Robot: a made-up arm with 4 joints.
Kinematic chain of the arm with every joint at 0, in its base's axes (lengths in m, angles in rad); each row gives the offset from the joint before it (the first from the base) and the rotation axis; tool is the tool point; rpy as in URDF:
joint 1: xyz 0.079 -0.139 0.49 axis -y
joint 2: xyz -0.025 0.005 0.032 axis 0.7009 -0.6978 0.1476
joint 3: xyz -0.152 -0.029 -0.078 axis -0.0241 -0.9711 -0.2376
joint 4: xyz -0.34 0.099 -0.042 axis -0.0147 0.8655 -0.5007
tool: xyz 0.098 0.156 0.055 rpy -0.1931 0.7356 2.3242
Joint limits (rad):
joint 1: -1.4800..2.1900
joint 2: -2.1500..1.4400
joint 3: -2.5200..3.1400
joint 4: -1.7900..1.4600
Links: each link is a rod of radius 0.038 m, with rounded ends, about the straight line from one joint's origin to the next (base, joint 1, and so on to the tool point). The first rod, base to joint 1, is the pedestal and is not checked.
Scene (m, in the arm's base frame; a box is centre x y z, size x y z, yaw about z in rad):
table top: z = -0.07
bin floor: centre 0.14 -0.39 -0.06 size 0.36 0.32 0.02 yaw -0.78
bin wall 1: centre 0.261 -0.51 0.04 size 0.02 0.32 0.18 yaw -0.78
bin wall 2: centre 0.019 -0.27 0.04 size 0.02 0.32 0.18 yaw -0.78
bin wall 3: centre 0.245 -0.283 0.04 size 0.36 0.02 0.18 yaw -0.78
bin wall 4: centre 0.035 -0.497 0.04 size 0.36 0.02 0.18 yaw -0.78
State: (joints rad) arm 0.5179 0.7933 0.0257 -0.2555
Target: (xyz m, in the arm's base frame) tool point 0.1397 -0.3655 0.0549
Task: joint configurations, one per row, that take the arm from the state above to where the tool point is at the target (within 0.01 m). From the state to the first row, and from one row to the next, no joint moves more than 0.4 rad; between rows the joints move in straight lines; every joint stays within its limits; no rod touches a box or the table.
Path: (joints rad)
1: 0.6267 0.5334 0.4135 -0.4747
2: 0.7355 0.2734 0.8013 -0.6939
3: 0.8443 0.0135 1.1890 -0.9131
4: 0.9531 -0.2464 1.5768 -1.1324
5: 1.0619 -0.5063 1.9646 -1.3516
6: 1.1708 -0.7663 2.3524 -1.5708
7: 1.2796 -1.0262 2.7402 -1.7900
8: 1.0759 -1.4008 2.8417 -1.6255
9: 0.8721 -1.7754 2.9433 -1.4610
10: 0.6684 -2.1500 3.0449 -1.2966
11: 0.7794 -1.9527 2.7361 -1.4610
12: 0.8904 -1.7555 2.4273 -1.6255
13: 1.0014 -1.5582 2.1186 -1.7900

